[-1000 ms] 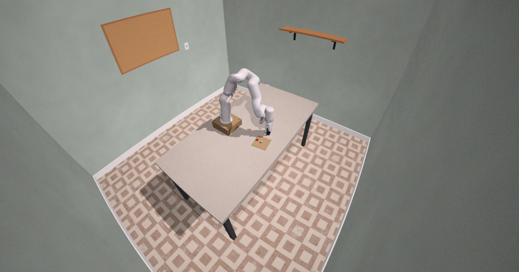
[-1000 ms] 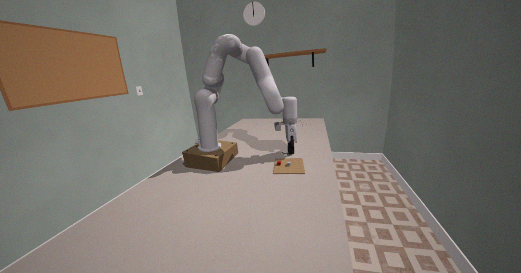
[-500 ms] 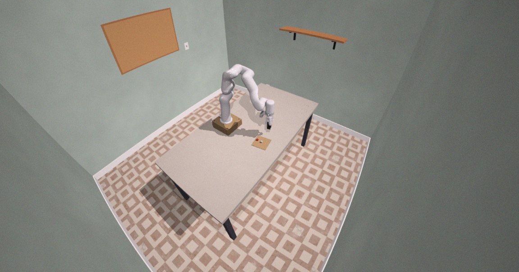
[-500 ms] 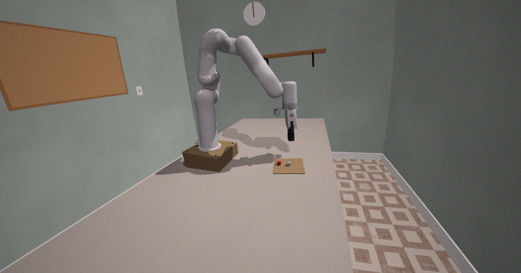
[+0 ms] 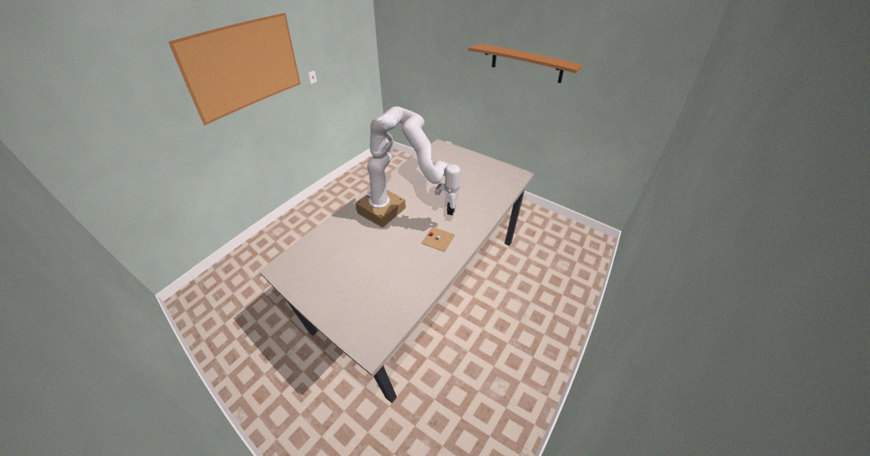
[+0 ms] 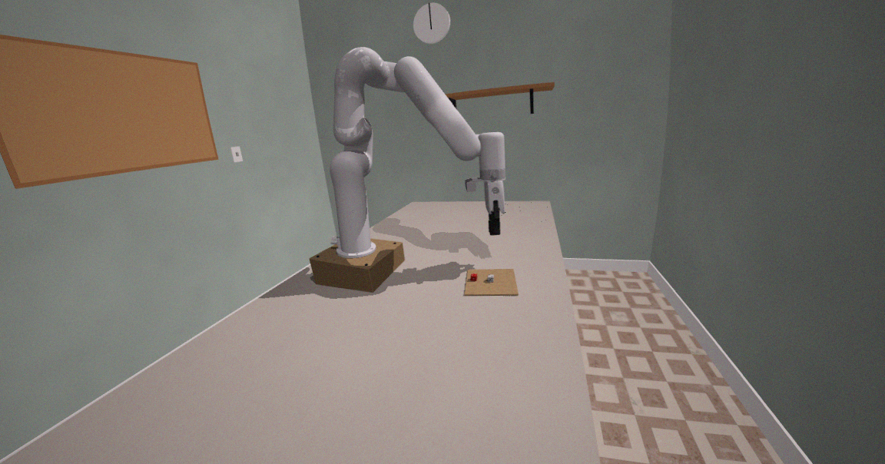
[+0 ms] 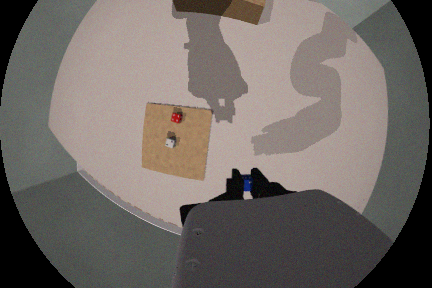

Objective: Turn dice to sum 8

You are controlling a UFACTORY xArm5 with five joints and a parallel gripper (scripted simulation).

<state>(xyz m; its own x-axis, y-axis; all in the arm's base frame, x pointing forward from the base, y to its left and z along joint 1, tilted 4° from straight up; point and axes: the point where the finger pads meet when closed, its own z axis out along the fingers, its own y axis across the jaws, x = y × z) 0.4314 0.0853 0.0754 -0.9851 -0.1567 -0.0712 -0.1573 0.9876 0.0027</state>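
The white die lies 1 cm behind my hand, 12 cm to the right of it and 11 cm below it. The rest, counted from my hand: blue die: 1 cm below; tan mat: 1 cm behind, 12 cm to the right, 12 cm below; red die: 6 cm behind, 12 cm to the right, 11 cm below.
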